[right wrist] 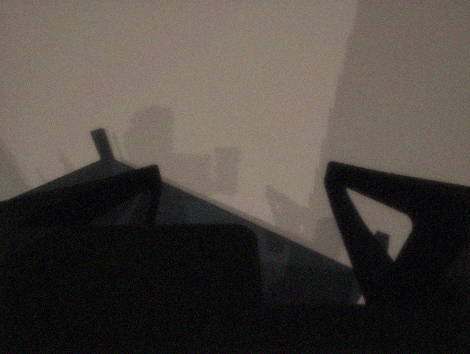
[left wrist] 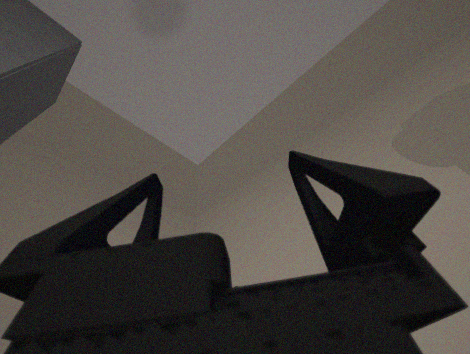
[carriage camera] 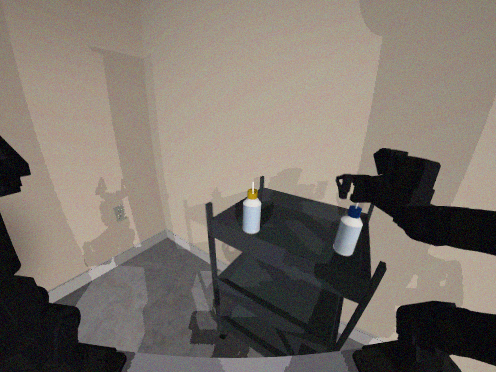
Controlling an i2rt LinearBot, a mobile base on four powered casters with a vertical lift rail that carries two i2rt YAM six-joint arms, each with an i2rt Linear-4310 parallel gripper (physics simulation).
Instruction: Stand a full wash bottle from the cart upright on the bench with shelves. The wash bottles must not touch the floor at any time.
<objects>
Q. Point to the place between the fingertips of the right gripper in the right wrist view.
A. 242,173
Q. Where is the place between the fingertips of the left gripper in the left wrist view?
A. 223,169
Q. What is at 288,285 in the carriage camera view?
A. A black cart.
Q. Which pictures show the right gripper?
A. The right wrist view and the carriage camera view only.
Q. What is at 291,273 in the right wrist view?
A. A black cart.
</objects>
